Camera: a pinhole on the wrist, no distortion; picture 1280 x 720 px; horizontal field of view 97.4 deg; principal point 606.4 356.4 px. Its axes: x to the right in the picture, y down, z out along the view. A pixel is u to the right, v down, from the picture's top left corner.
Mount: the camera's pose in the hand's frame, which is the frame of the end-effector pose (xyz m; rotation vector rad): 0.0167 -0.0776 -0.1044 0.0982 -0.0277 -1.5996
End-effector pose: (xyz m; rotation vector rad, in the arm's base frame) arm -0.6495 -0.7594 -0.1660 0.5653 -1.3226 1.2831
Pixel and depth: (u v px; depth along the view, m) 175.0 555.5 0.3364
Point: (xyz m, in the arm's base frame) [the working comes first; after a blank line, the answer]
In the camera's frame: -0.2581 0.1191 0.3364

-0.9169 -0.8968 -0.0538
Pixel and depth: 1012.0 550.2 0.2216
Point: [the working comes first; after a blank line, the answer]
In the camera's frame: 0.1599 0.0764 0.2216

-0.4864 -0.9083 0.0116
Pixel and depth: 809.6 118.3 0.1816
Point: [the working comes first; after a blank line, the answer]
In the camera's frame: 0.0656 -0.0769 0.1816

-0.5242 -0.8888 -0.1677
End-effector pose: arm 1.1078 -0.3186 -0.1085 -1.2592 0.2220 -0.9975
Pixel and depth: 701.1 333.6 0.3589
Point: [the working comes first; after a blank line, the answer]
In the camera's frame: 0.0604 -0.0146 0.3589

1.1734 -0.1221 0.0998
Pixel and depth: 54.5 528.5 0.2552
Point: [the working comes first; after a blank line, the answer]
In the camera's frame: -0.2505 0.0781 0.2552

1.3418 -0.2674 -0.1582
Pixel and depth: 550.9 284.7 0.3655
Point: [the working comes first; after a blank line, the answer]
In the camera's frame: -0.0361 -0.0466 0.3655

1.2103 -0.0977 0.0079
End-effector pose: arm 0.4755 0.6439 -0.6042 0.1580 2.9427 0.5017
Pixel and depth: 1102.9 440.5 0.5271
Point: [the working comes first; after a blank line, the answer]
In the camera's frame: 0.4655 0.0788 0.5271

0.4598 0.2461 -1.1785
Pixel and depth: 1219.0 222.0 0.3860
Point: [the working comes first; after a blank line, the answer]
In the camera's frame: 0.4206 -0.0923 0.3860

0.5940 0.2300 -0.9970
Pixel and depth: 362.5 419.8 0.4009
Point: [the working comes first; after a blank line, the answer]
In the camera's frame: -0.1739 0.0452 0.4009

0.4988 0.8190 -0.8684
